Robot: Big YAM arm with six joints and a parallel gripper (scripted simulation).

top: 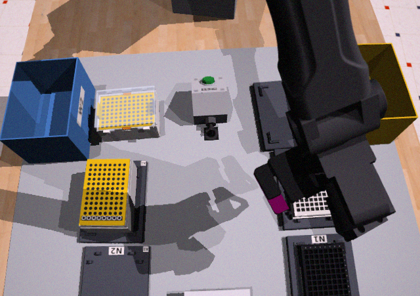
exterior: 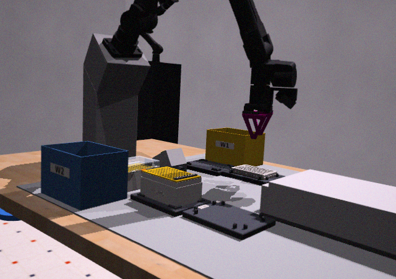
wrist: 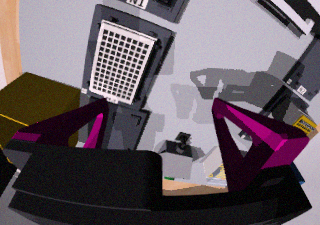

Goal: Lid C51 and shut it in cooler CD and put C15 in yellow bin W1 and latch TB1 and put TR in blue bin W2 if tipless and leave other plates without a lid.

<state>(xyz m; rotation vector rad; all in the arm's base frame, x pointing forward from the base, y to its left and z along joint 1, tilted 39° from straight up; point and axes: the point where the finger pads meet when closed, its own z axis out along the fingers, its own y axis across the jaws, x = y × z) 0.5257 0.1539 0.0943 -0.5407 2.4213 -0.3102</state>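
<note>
Right now my hand is 13 cm above the white plate, 6 cm to the right of it and 4 cm past it. The rest, counted from my hand: lid park LP (20 cm behind, 14 cm below, 3 cm to the left); then nest N3 (14 cm below, 6 cm to the left, 4 cm behind); then black plate (14 cm ahead, 13 cm below, 6 cm to the left).
</note>
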